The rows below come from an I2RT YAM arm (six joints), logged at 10 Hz.
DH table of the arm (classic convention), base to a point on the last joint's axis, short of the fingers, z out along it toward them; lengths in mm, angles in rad. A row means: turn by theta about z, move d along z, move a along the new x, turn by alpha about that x. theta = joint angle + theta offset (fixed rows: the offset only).
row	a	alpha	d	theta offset
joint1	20	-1.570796	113.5	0
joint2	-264	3.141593	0	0
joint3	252.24	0	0	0.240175
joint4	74	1.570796	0	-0.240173
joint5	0	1.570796	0	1.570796
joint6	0	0	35.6	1.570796
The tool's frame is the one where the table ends.
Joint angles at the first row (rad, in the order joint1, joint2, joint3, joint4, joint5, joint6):
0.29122 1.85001 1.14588 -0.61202 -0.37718 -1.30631
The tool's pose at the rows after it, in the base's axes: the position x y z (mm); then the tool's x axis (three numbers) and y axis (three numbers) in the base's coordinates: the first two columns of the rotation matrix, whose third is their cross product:
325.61, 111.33, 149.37, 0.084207, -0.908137, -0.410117, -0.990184, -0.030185, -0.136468
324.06, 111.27, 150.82, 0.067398, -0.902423, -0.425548, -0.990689, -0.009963, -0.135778
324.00, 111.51, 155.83, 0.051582, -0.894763, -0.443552, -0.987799, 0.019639, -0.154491
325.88, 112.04, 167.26, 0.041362, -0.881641, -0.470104, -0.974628, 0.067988, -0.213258
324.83, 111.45, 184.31, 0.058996, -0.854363, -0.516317, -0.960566, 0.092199, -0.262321
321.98, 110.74, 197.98, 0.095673, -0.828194, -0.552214, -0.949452, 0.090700, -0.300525
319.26, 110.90, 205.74, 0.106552, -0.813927, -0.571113, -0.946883, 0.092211, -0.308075
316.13, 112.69, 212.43, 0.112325, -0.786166, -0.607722, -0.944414, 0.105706, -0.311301
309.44, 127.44, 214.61, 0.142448, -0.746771, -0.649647, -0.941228, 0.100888, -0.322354
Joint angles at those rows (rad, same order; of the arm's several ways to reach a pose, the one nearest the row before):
0.29138 1.84999 1.14069 -0.61509 -0.37679 -1.29240
0.29140 1.83877 1.13020 -0.60323 -0.38828 -1.26904
0.29145 1.81920 1.12182 -0.57772 -0.39529 -1.23668
0.29146 1.78140 1.11069 -0.51726 -0.39422 -1.18763
0.28766 1.73002 1.10550 -0.48456 -0.42611 -1.16323
0.28452 1.68687 1.09991 -0.46680 -0.46329 -1.16449
0.28533 1.66331 1.10063 -0.47150 -0.48365 -1.15819
0.28987 1.63874 1.09158 -0.45186 -0.51805 -1.12928
0.33533 1.61859 1.06224 -0.38110 -0.54683 -1.07680

